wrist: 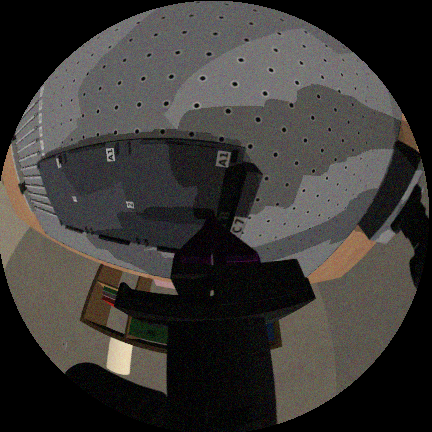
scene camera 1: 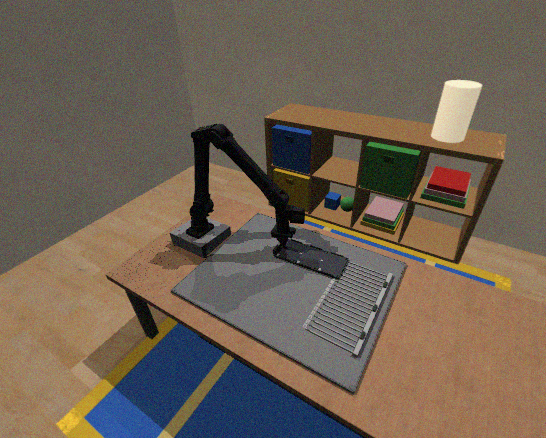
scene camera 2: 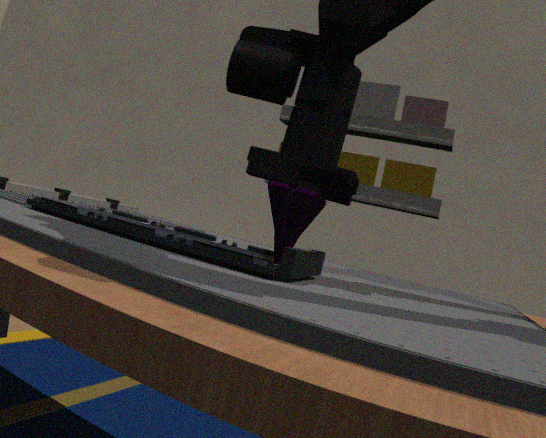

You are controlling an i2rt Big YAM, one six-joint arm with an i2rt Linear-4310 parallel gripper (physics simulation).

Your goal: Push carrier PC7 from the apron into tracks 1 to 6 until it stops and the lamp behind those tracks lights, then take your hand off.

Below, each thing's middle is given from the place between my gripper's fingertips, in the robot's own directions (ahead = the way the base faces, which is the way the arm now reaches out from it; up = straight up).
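Labels:
My gripper's sitting 0.13 m short of the carrier PC7 [scene camera 2: 296, 262].

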